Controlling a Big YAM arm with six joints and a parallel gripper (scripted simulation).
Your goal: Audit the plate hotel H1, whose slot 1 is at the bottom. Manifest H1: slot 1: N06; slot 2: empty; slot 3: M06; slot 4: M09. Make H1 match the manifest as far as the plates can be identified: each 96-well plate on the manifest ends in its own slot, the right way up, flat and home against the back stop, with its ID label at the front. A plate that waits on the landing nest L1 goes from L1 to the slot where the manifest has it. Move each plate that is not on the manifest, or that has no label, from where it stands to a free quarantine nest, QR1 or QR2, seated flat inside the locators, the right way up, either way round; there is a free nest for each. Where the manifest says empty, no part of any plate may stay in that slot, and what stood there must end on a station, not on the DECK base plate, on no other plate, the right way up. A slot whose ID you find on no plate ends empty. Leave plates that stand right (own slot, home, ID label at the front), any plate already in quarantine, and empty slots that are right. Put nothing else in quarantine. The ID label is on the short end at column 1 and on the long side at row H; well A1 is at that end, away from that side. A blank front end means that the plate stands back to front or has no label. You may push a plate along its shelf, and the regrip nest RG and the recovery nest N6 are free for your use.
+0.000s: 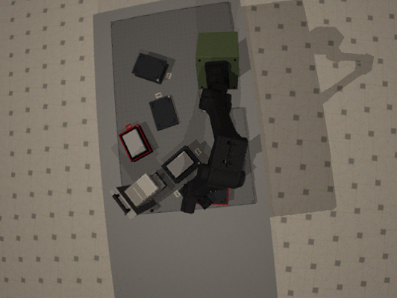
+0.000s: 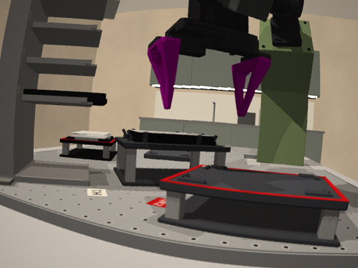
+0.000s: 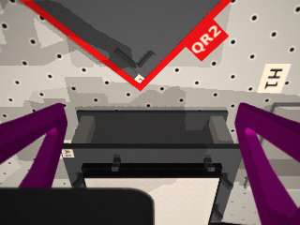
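Right now the regrip nest RG is 8 cm ahead of my hand, 10 cm to the right of it and 6 cm below it. The rest, counted from my hand: quarantine nest QR2 (7 cm behind, 4 cm to the left, 8 cm below); then QR2 tag (4 cm ahead, 3 cm to the left, 11 cm below); then A1 mark (1 cm behind, 11 cm to the right, 5 cm below).
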